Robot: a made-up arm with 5 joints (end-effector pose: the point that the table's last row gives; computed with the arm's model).
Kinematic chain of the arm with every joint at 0, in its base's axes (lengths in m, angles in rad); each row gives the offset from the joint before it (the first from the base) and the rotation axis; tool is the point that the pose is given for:
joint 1: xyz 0 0 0.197 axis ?
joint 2: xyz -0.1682 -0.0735 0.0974 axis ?
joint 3: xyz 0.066 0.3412 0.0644 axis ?
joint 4: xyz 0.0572 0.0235 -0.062 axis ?
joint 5: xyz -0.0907 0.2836 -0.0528 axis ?
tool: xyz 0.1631 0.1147 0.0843
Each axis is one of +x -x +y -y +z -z.
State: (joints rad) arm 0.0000 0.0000 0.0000 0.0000 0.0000
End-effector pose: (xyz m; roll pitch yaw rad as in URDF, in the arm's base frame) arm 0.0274 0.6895 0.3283 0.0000 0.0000 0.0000
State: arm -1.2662 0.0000 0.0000 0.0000 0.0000
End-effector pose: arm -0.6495 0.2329 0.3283 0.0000 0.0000 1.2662
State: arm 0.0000 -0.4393 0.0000 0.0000 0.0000
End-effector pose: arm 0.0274 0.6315 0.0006 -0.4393 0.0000 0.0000
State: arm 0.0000 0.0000 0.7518 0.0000 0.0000
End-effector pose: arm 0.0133 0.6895 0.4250 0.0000 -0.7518 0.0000
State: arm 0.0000 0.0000 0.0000 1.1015 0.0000
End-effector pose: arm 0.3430 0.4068 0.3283 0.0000 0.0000 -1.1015
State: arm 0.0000 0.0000 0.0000 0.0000 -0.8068
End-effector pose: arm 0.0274 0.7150 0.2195 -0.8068 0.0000 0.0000
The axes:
joint 1: -z
joint 2: +x
joint 3: -y
joint 4: -z
joint 5: +x

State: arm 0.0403 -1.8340 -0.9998 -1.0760 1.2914
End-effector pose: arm -0.1502 -0.0429 -0.2711 -0.4921 0.8418 -1.2156
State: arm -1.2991 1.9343 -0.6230 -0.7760 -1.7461
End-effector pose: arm 0.1543 -0.4088 0.9332 0.3302 -0.9319 1.5364
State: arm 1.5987 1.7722 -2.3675 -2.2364 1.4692
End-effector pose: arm -0.2949 -0.0050 0.5464 0.0958 -0.7536 -2.5190
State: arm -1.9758 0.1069 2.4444 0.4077 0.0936
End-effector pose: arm -0.4220 -0.5102 0.6255 2.8036 -0.5749 -0.5898
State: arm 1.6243 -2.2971 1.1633 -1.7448 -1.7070
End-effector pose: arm -0.5517 0.0310 0.2182 0.2098 0.6826 2.9996
